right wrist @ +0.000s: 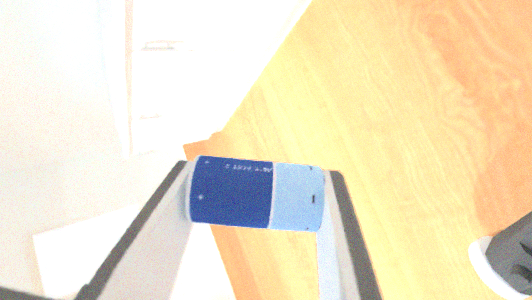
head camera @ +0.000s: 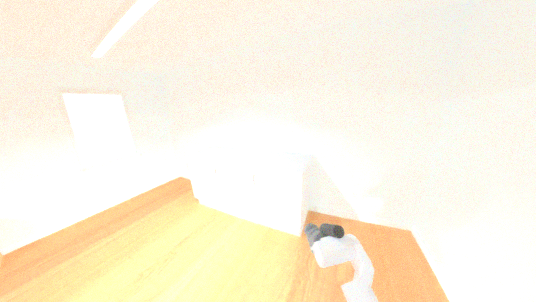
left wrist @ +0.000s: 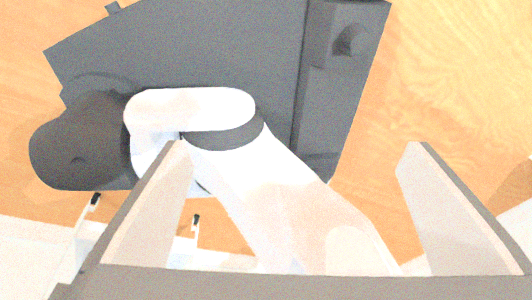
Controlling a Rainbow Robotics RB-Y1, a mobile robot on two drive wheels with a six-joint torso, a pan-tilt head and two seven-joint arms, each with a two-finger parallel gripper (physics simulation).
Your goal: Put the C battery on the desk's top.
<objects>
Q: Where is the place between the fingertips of the left gripper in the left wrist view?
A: At 293, 155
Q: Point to a bright window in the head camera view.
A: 98, 121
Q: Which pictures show the C battery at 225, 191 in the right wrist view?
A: The right wrist view only.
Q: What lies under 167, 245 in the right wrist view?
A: The right gripper.
</objects>
